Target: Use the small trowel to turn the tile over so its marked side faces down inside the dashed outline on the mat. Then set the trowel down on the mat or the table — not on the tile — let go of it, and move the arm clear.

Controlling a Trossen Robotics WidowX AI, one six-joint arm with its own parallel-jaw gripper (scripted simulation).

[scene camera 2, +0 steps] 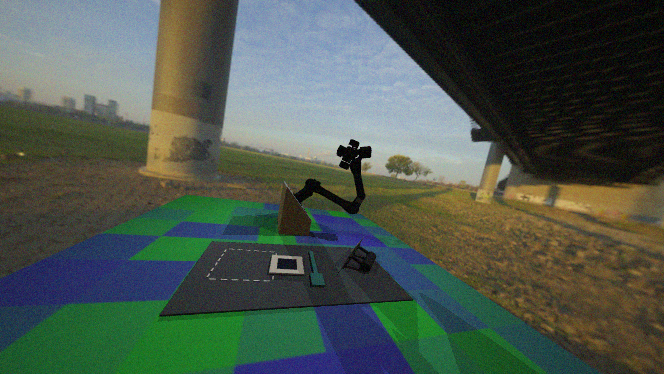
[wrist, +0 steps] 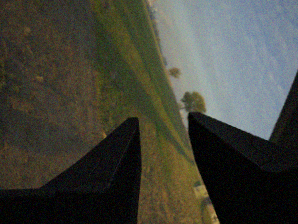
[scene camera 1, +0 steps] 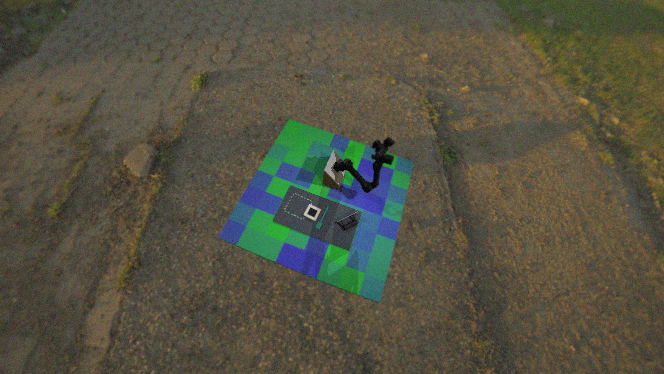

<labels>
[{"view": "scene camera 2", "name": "dark mat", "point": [350, 284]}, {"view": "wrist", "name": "my gripper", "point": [163, 124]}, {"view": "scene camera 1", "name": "dark mat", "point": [333, 233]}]
</labels>
